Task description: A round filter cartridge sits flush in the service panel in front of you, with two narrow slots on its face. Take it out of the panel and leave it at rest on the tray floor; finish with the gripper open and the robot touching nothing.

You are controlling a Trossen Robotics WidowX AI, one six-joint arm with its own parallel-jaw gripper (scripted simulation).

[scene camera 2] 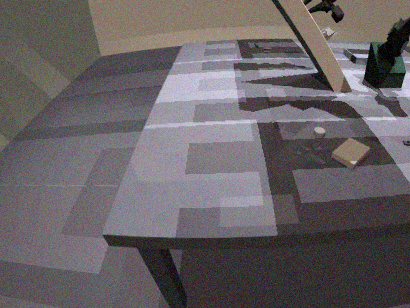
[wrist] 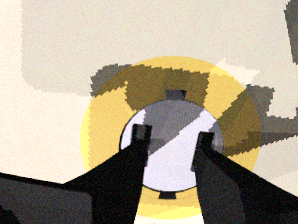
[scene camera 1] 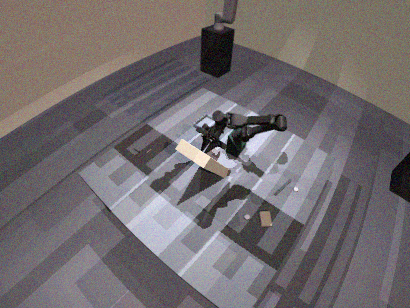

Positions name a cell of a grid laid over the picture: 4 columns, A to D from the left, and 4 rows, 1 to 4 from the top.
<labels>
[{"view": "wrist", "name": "gripper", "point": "C3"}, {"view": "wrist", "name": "round pale cartridge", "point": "C3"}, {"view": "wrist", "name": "service panel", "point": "B2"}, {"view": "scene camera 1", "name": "service panel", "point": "B3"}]
</labels>
